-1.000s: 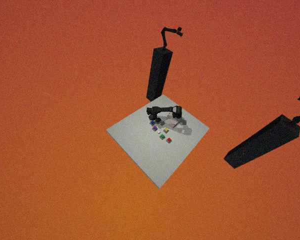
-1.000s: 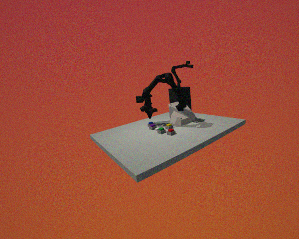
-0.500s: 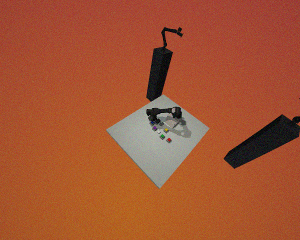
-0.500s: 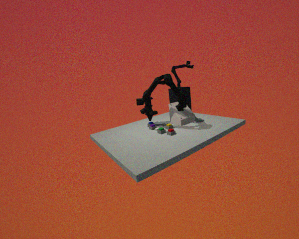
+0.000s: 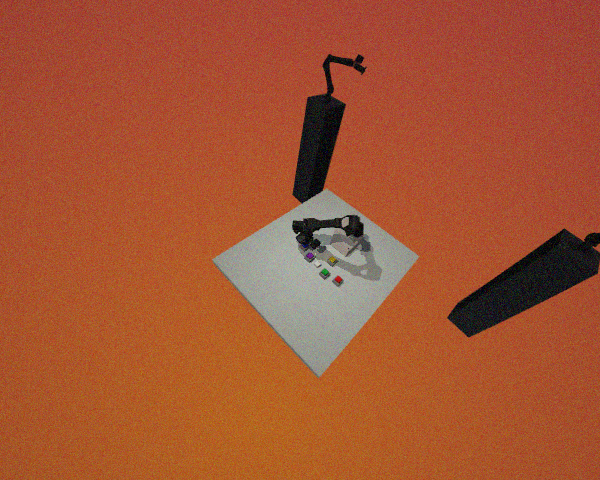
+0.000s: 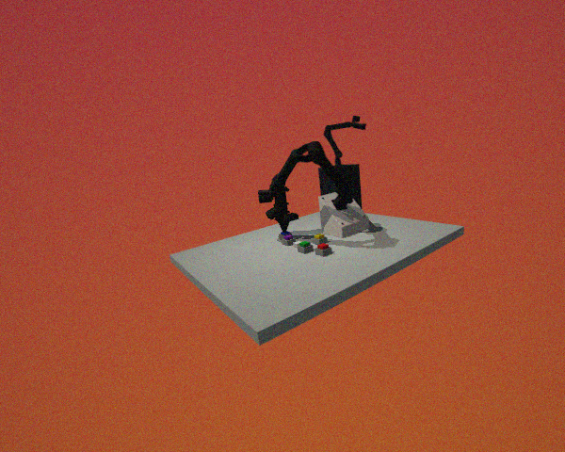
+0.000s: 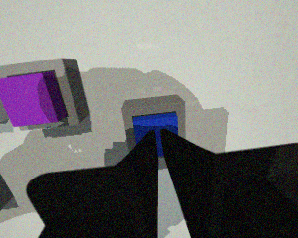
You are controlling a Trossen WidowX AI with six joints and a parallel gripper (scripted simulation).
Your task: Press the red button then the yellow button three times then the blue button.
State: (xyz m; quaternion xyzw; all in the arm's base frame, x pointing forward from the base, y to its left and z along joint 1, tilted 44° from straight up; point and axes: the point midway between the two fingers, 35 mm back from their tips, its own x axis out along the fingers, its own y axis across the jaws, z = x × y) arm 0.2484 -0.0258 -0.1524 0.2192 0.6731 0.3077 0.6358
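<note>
The blue button lies 10 mm below my gripper tip. The rest, counted from my gripper tip: white block 20 mm ahead, 150 mm to the left, 20 mm below; purple button 30 mm ahead, 90 mm to the left; yellow button 70 mm behind, 190 mm to the left.
</note>
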